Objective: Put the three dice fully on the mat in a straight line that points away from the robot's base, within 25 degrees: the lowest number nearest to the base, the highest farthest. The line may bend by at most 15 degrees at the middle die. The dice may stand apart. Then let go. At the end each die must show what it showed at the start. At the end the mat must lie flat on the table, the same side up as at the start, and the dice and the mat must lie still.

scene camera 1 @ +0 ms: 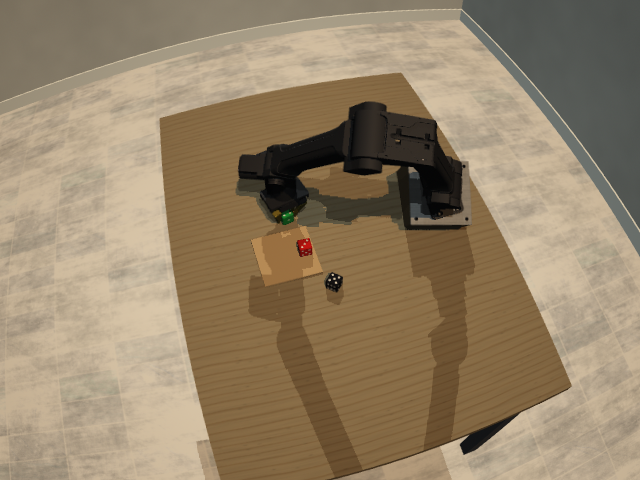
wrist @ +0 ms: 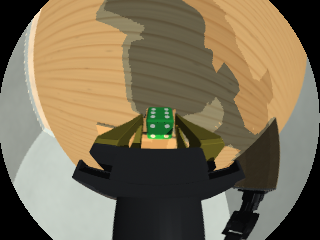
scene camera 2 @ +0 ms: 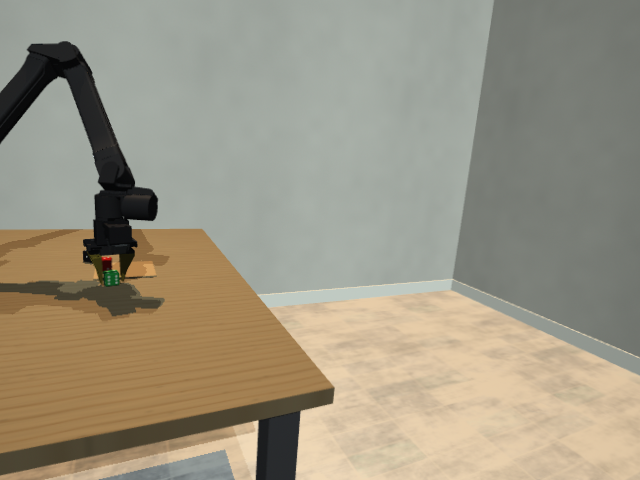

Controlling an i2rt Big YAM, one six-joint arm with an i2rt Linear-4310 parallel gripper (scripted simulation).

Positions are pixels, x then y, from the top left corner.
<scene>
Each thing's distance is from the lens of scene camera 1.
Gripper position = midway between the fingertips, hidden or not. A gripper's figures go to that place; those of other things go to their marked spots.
my gripper (scene camera 1: 285, 218): 1.38 m
tan mat (scene camera 1: 277, 255): 1.32 m
</scene>
